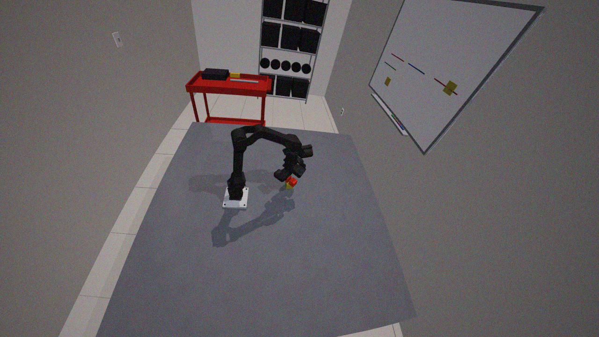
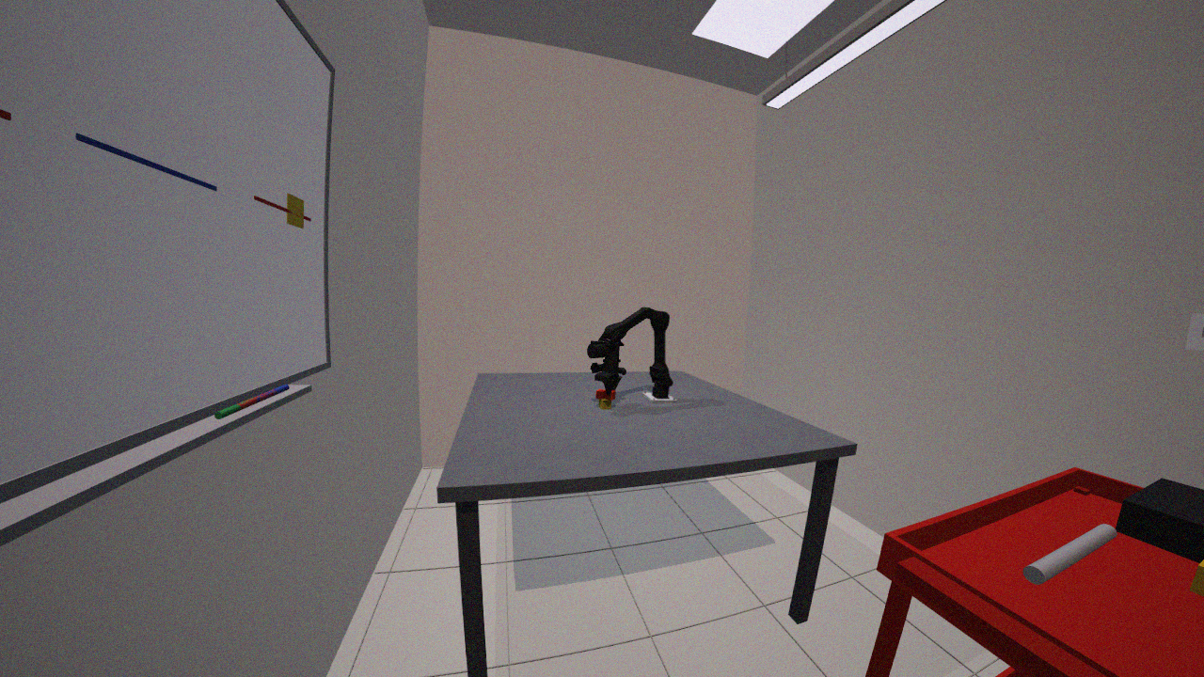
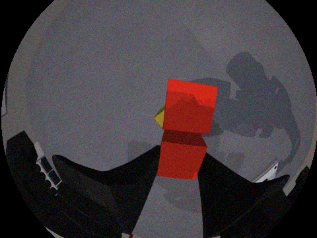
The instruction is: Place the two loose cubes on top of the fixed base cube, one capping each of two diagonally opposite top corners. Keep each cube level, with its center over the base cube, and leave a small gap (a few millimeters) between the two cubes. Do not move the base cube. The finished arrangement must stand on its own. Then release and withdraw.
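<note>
My gripper tip is 40 mm above the yellow base cube, 20 mm short of it and 10 mm to the left of it.
</note>
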